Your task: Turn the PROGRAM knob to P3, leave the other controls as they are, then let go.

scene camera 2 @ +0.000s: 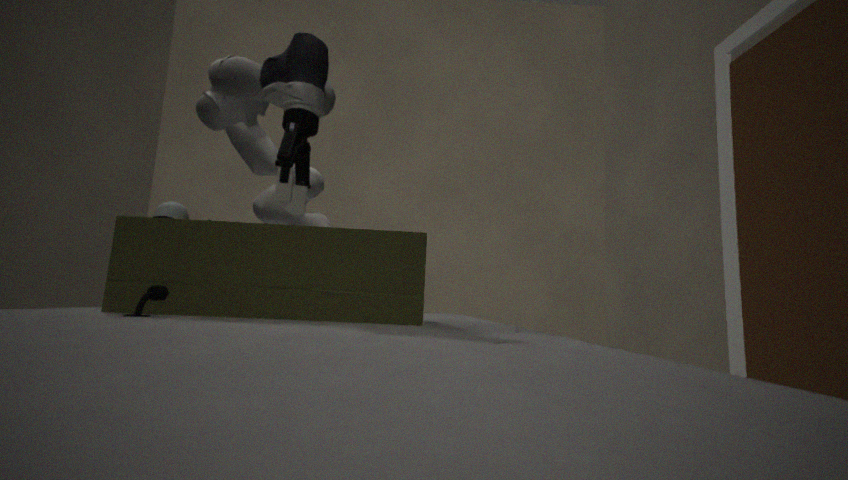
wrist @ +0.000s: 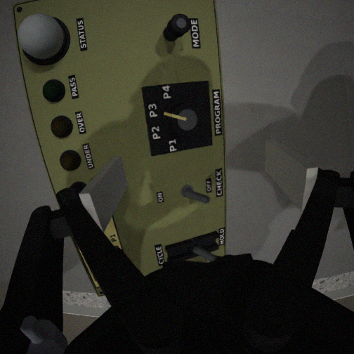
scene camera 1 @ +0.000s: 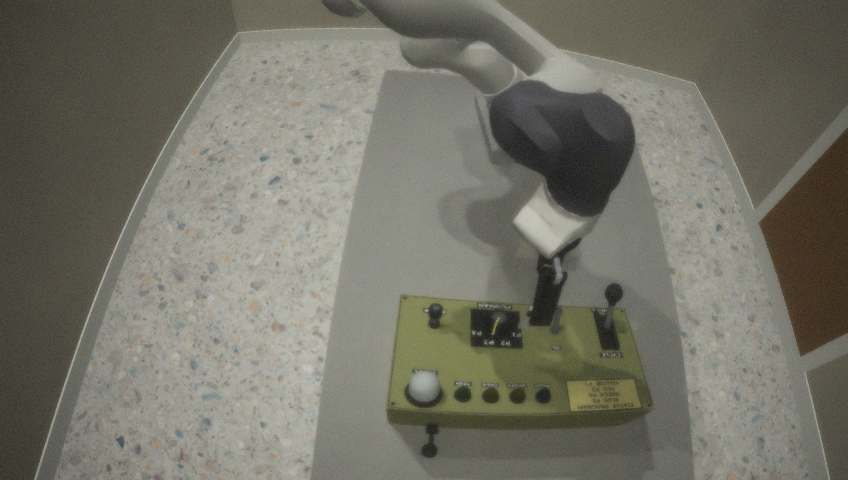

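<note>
The PROGRAM knob (scene camera 1: 498,318) (wrist: 188,120) is a round grey dial on a black plate. In the wrist view its yellow pointer is aimed at the P3 label. My gripper (scene camera 1: 546,322) (scene camera 2: 293,193) (wrist: 194,162) is wide open, with nothing between the fingers. It hangs above the green control box (scene camera 1: 452,356) (scene camera 2: 267,273) (wrist: 120,65), beside the knob on the CHECK side and apart from it. In the wrist view, the CHECK toggle (wrist: 196,194) leans toward OFF and lies below the gap between the fingers. The knob is hidden in scene camera 2.
The black MODE control (scene camera 1: 435,315) (wrist: 177,26), the CYCLE/HOLD lever (scene camera 1: 609,309) (wrist: 204,253) and the white STATUS dome (scene camera 1: 424,386) (scene camera 2: 171,210) (wrist: 41,36) rise from the box. Small dark lamps line one side. A black lever (scene camera 1: 429,447) (scene camera 2: 154,293) stands at the box's front.
</note>
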